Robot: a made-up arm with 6 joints. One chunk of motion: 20 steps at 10 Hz.
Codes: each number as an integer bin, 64 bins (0 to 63) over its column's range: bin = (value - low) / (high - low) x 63, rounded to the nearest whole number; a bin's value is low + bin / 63 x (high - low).
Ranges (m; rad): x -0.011..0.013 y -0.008..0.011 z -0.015..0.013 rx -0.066..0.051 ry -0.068..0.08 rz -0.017..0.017
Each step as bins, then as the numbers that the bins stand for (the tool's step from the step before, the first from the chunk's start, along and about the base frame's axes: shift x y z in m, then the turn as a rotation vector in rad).
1 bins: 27 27 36 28 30 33
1 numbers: -0.00071 0.00014 0.00100 -0.01400 0.00248 0.00081
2 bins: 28 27 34 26 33 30
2 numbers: -0.00033 0.00014 0.00011 -0.01771 0.00952 -0.00081
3 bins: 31 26 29 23 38 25
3 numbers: 0.00081 -0.00016 -0.00211 -0.02329 0.02127 -0.00351
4 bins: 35 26 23 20 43 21
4 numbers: 0.00233 -0.00016 -0.00478 -0.02886 0.03302 -0.00567
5 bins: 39 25 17 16 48 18
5 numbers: 0.00386 -0.00046 -0.00744 -0.03629 0.04476 -0.00729
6 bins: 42 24 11 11 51 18
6 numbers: 0.00500 -0.00076 -0.01011 -0.04557 0.05181 -0.00729
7 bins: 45 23 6 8 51 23
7 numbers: 0.00614 -0.00106 -0.01233 -0.05114 0.05181 -0.00459
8 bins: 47 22 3 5 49 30
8 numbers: 0.00690 -0.00137 -0.01367 -0.05671 0.04711 -0.00081
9 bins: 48 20 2 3 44 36
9 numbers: 0.00729 -0.00197 -0.01411 -0.06043 0.03537 0.00243
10 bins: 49 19 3 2 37 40
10 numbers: 0.00767 -0.00227 -0.01367 -0.06229 0.01892 0.00459
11 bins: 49 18 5 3 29 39
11 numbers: 0.00767 -0.00257 -0.01278 -0.06043 0.00013 0.00405
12 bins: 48 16 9 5 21 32
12 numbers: 0.00729 -0.00317 -0.01100 -0.05671 -0.01867 0.00027
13 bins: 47 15 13 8 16 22
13 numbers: 0.00690 -0.00348 -0.00922 -0.05114 -0.03041 -0.00513
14 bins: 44 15 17 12 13 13
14 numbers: 0.00576 -0.00348 -0.00744 -0.04371 -0.03746 -0.00998
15 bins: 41 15 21 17 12 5
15 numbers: 0.00462 -0.00348 -0.00567 -0.03443 -0.03981 -0.01430
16 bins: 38 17 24 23 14 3
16 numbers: 0.00348 -0.00287 -0.00433 -0.02329 -0.03511 -0.01538
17 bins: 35 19 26 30 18 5
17 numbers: 0.00233 -0.00227 -0.00344 -0.01029 -0.02571 -0.01430
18 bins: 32 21 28 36 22 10
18 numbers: 0.00119 -0.00167 -0.00256 0.00086 -0.01632 -0.01160
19 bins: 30 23 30 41 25 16
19 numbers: 0.00043 -0.00106 -0.00167 0.01014 -0.00927 -0.00837
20 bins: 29 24 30 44 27 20
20 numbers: 0.00005 -0.00076 -0.00167 0.01571 -0.00457 -0.00621
